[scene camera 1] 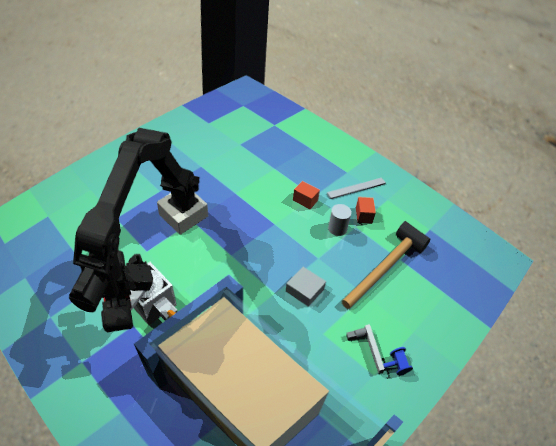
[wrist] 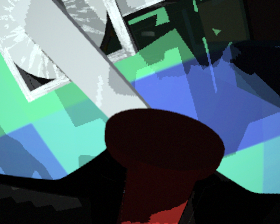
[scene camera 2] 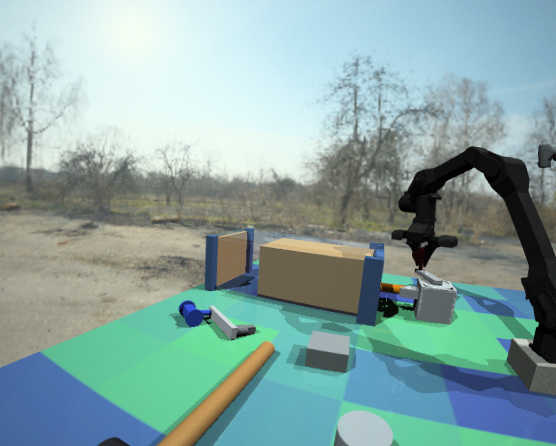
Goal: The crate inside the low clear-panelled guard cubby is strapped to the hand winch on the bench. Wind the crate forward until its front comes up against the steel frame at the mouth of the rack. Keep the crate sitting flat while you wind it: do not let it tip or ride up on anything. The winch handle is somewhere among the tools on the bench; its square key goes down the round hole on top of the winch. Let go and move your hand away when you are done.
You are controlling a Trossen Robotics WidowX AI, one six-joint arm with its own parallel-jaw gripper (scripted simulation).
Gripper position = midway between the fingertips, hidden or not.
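Observation:
My gripper (scene camera 1: 120, 309) appears in scene camera 2 (scene camera 2: 420, 266) and in the wrist view as well (wrist: 147, 140). There is a winch handle (wrist: 59, 36), and there is a grey winch, which I find at (scene camera 2: 435, 303) and again at (scene camera 1: 161, 287). A grey block (scene camera 2: 327, 351) is visible to me too, and scene camera 1 has that block (scene camera 1: 305, 286), while in the wrist view it is out of frame. I also see a hammer (scene camera 1: 412, 237); the hammer is out of frame in the wrist view.

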